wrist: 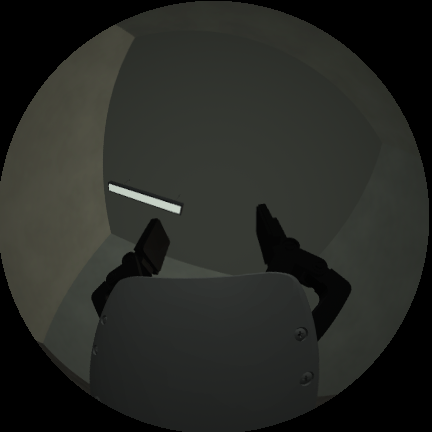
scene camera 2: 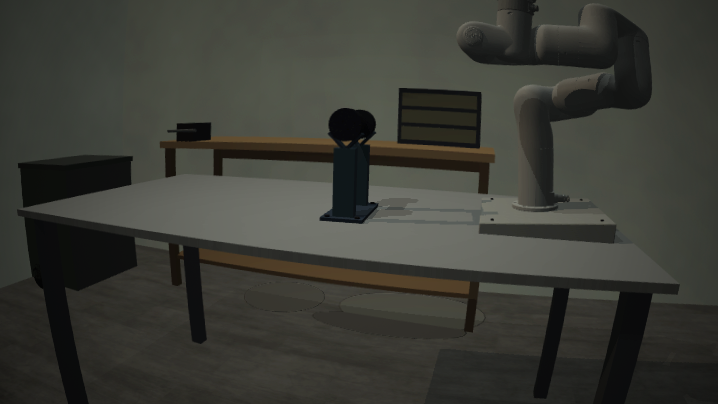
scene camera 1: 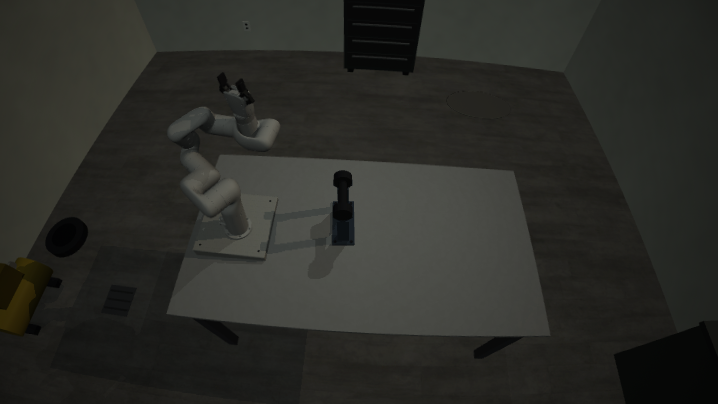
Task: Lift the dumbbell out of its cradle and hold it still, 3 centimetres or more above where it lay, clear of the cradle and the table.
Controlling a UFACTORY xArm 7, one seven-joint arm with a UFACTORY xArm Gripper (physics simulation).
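Seen in the pictures: gripper, fingertip midpoint: (wrist: 207,224) (scene camera 1: 229,77); arm's base, link origin: (scene camera 2: 535,207) (scene camera 1: 238,227).
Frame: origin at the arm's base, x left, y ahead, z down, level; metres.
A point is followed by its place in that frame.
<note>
The black dumbbell (scene camera 1: 342,193) @(x 0.130, y 0.457, z -0.203 m) (scene camera 2: 344,124) @(x 0.231, y 0.440, z -0.186 m) lies level across the V-shaped tops of the dark blue cradle (scene camera 1: 343,236) @(x 0.042, y 0.477, z -0.007 m) (scene camera 2: 344,180) @(x 0.228, y 0.437, z -0.057 m), which stands on the white table (scene camera 1: 426,261) @(x 0.009, y 0.852, z 0.037 m) (scene camera 2: 251,216) @(x 0.306, y 0.646, z 0.037 m). My gripper (scene camera 1: 231,80) @(x 0.240, y 0.041, z -0.633 m) (wrist: 207,224) @(x 0.240, y 0.041, z -0.633 m) is open and empty. It points upward, high above and to the left of the dumbbell in the first scene view, well apart from it. In the second scene view the gripper is out of frame above. The dumbbell and cradle do not show in the wrist view, which faces the ceiling.
The arm's base plate (scene camera 1: 262,226) @(x 0.030, y 0.105, z 0.008 m) (scene camera 2: 547,229) @(x 0.186, y -0.035, z 0.016 m) is on the table beside the cradle, with a gap between. A wooden workbench (scene camera 2: 281,143) stands behind the table, and a dark cabinet (scene camera 2: 80,216) stands at the left. A ceiling lamp (wrist: 145,198) shows beyond the fingers.
</note>
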